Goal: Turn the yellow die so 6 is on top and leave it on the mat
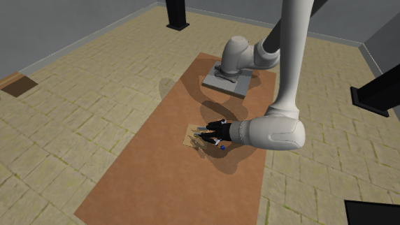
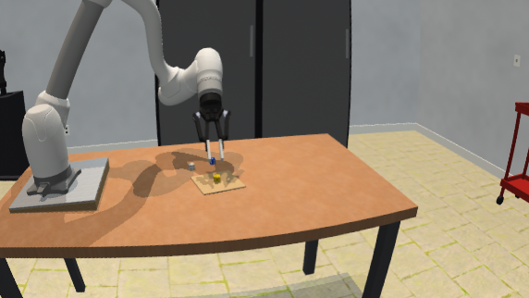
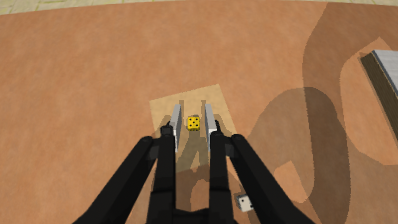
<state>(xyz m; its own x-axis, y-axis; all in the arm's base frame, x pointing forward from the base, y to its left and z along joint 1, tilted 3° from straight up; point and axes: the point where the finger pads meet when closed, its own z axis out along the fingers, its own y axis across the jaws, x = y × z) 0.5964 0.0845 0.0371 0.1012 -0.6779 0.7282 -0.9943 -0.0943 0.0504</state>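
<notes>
Right now the yellow die is 8 cm below my hand and 2 cm to the right of it. From my hand the other things lie so: tan mat (10 cm below, 2 cm to the right); then blue die (14 cm to the left, 9 cm below, 1 cm behind); then white die (9 cm to the left, 9 cm below, 9 cm behind).
</notes>
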